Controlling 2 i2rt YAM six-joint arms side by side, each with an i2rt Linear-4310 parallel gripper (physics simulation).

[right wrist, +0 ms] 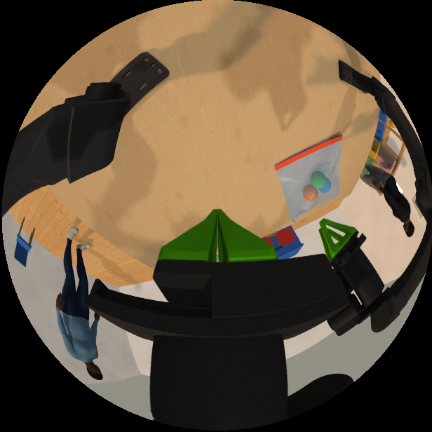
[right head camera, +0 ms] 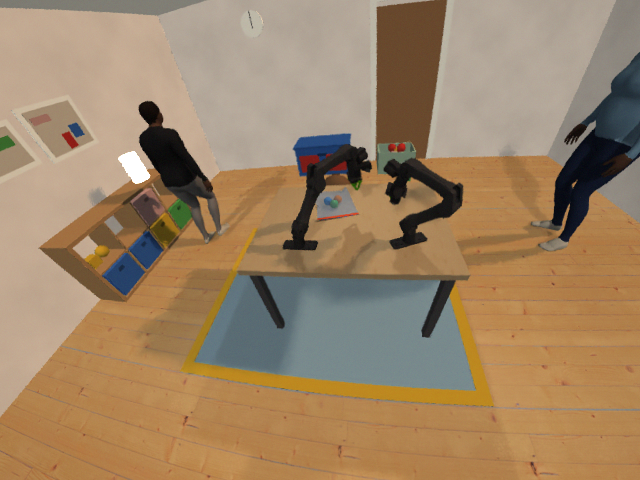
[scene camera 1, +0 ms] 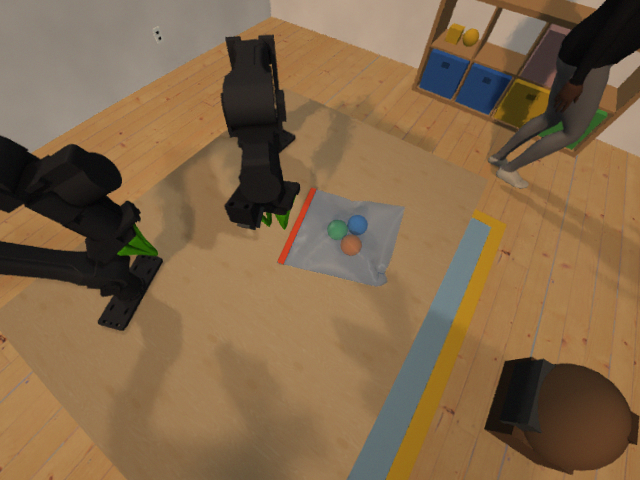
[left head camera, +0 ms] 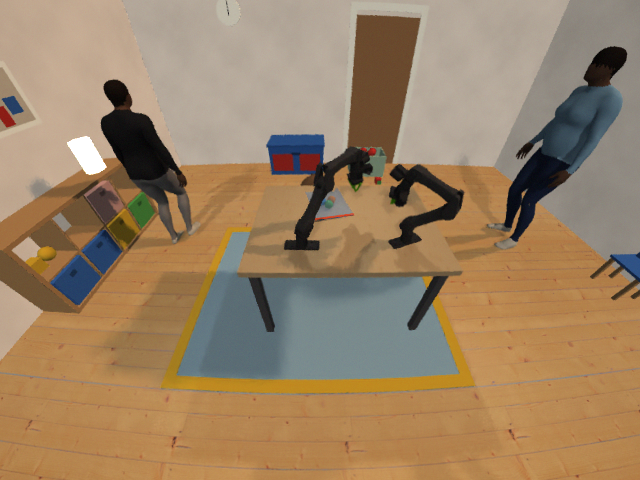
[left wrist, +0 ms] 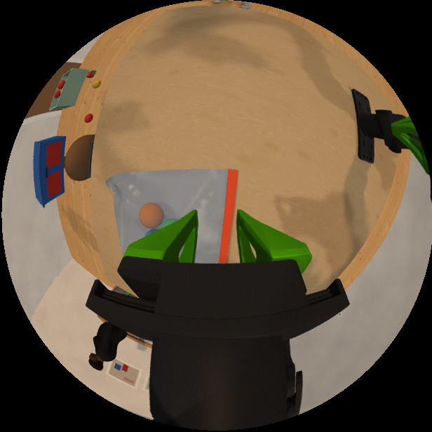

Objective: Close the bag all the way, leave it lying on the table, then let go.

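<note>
The clear bag (left head camera: 341, 207) (right head camera: 347, 204) (scene camera 1: 312, 249) (left wrist: 175, 187) (right wrist: 298, 176) lies flat on the table with a blue ball (scene camera 1: 357, 224), a green ball (scene camera 1: 337, 229) and an orange ball (scene camera 1: 351, 245) inside. A straight red strip (scene camera 1: 297, 225) (left wrist: 229, 210) (right wrist: 309, 153) runs along its mouth; a thin blue line shows beside it in the right wrist view. My left gripper (scene camera 1: 275, 225) (left wrist: 216, 215) is partly open and empty, above the table near the strip, apart from the bag. My right gripper (scene camera 1: 156, 254) (right wrist: 216, 215) is shut on nothing, raised well away from the bag.
A brown rounded chair (scene camera 1: 584, 415) stands by the table's far edge. A blue and red chest (left head camera: 296, 155) and a green crate (right head camera: 395, 161) with red balls stand beyond. Two people stand beside the table, one in black (left head camera: 135, 139), one in blue (left head camera: 578, 124).
</note>
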